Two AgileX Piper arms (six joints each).
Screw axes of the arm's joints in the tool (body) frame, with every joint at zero. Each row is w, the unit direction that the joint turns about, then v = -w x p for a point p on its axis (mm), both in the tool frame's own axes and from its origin. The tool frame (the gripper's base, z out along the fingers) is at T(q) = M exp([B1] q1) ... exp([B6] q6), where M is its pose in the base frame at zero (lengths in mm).
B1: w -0.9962 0 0.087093 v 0.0 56.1 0.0
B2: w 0 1 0 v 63.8 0.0 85.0
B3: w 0 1 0 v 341.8 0.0 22.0
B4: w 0 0 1 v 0.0 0.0 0.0
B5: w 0 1 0 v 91.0 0.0 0.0
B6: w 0 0 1 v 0.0 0.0 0.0
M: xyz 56.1 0.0 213.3 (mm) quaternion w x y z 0.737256 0 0.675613 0
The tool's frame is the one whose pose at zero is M.
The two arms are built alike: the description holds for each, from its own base.
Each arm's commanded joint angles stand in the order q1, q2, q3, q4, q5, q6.
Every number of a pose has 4 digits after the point. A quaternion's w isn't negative.
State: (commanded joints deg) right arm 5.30 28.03 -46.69 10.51 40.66 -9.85; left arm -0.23 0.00 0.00 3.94 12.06 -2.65
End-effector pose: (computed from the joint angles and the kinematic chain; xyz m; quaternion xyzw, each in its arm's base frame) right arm 0.0750 0.0178 0.3849 -0.0853 0.7962 0.0657 0.5954; left arm 0.0558 0.0011 0.1942 0.0046 0.7491 0.0110 0.6623
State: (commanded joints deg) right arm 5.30 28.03 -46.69 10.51 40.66 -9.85; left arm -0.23 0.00 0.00 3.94 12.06 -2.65
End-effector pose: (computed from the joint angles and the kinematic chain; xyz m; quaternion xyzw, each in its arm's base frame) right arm 0.0750 0.0178 0.3849 -0.0853 0.7962 0.0657 0.5954; left arm 0.0558 0.0011 0.1942 0.0046 0.7491 0.0110 0.6623
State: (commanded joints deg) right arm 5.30 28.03 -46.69 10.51 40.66 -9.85; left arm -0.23 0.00 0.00 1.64 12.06 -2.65
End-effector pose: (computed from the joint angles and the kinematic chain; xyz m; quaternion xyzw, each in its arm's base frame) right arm 0.0750 0.0178 0.3849 -0.0853 0.7962 0.0657 0.5954; left arm 0.0558 0.0003 0.1942 -0.0073 0.7493 -0.0051 0.6622
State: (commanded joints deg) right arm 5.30 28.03 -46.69 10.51 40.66 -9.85; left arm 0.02 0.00 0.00 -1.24 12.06 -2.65
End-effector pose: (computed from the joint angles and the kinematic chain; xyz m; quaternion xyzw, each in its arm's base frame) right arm 0.0750 0.0178 0.3849 -0.0853 0.7962 0.0657 0.5954; left arm 0.0558 -0.0004 0.1942 -0.0239 0.7489 -0.0239 0.6618
